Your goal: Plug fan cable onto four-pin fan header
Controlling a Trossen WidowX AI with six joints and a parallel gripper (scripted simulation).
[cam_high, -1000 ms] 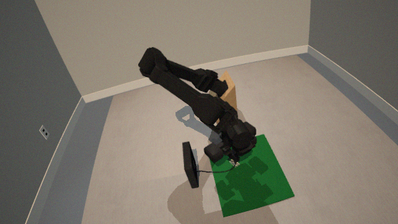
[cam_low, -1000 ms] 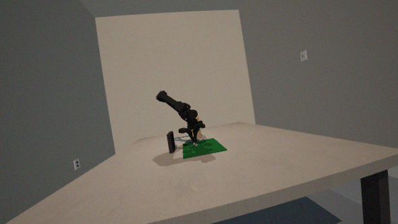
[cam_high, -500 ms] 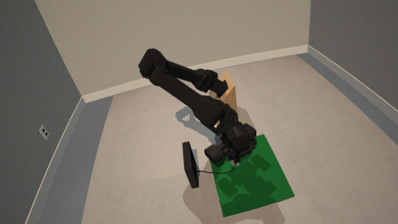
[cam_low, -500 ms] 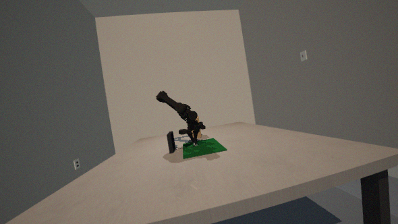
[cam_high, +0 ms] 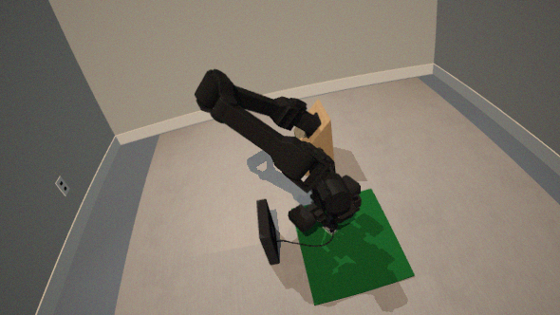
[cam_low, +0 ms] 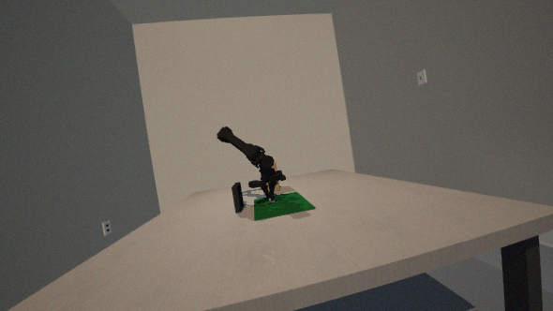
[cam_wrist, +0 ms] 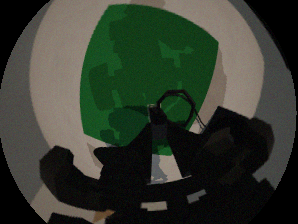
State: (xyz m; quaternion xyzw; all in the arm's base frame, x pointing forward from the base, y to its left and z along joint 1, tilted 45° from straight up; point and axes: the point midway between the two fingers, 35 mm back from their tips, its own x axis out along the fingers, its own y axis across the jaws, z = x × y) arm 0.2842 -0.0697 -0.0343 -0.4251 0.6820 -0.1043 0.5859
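My gripper tip is 1 cm below the black plug and 1 cm short of it. Also, from my gripper tip: green board 5 cm ahead, 4 cm to the left, 4 cm below; then black fan 15 cm to the right, 4 cm above, 2 cm ahead; then four-pin fan header 2 cm below, 1 cm ahead.
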